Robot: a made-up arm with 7 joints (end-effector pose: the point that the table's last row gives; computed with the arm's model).
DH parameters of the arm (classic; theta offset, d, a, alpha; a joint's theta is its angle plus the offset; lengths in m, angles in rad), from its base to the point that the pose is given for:
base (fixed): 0 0.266 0.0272 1.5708
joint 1: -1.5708 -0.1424 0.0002 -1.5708
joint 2: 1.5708 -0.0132 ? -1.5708
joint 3: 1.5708 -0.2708 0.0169 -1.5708
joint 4: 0 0.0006 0.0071 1.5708
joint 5: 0 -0.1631 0.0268 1.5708
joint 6: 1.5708 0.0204 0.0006 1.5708
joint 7: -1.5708 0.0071 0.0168 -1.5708
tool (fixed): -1.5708 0.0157 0 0
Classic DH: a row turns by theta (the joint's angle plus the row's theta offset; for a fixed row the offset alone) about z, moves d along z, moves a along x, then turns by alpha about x.
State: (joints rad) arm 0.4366 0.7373 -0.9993 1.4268 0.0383 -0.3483 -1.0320
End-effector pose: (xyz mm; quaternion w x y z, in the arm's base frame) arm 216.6 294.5 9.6 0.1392 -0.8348 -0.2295 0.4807
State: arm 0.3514 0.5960 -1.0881 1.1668 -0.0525 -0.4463 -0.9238
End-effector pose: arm 189.7 284.1 -52.4 0.2449 -0.7828 -0.1795 0.5432
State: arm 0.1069 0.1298 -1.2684 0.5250 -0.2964 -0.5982 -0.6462
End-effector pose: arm 75.7 199.6 -161.3 0.4901 -0.5987 0.0447 0.6319
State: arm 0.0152 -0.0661 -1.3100 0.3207 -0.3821 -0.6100 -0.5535
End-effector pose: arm 29.9 148.3 -173.9 0.5506 -0.5301 0.1370 0.6302
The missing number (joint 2, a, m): 0.028
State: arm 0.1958 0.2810 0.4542 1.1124 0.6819 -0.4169 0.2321
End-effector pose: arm 175.5 296.2 -58.2 0.2802 0.8104 0.0231 -0.5140
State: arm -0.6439 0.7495 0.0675 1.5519 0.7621 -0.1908 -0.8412
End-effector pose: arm 8.0 358.4 13.0 0.2378 0.4892 0.3667 -0.7548
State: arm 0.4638 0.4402 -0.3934 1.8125 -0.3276 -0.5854 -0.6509
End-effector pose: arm 258.2 236.9 96.6 0.0786 -0.9852 -0.1152 0.0999
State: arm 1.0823 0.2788 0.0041 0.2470 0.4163 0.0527 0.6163
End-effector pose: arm 356.5 284.5 48.0 0.0244 0.6415 -0.2407 -0.7279
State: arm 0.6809 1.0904 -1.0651 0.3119 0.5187 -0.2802 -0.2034
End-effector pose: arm 111.9 534.4 109.0 0.1616 -0.3810 -0.5256 0.7433
